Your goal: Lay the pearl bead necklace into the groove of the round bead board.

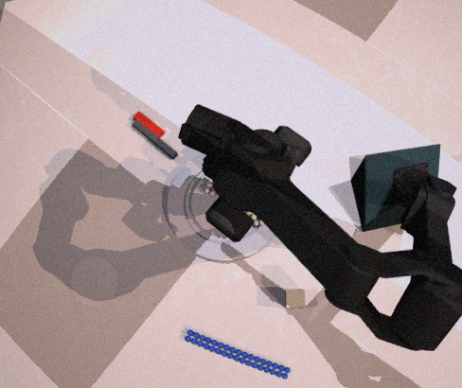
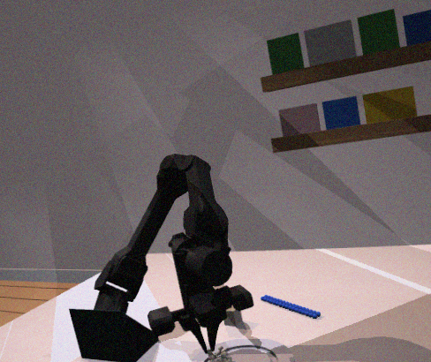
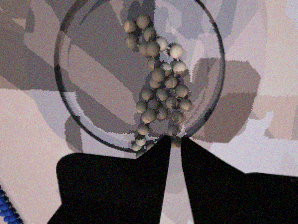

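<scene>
Right now the round bead board is 60 mm ahead of my gripper tip, 20 mm below it and 10 mm to the right of it. From my gripper tip the other things lie so: small beige cube (180 mm to the left, 20 mm behind, 10 mm below); then grey block (180 mm to the right, 170 mm ahead, 30 mm below).
</scene>
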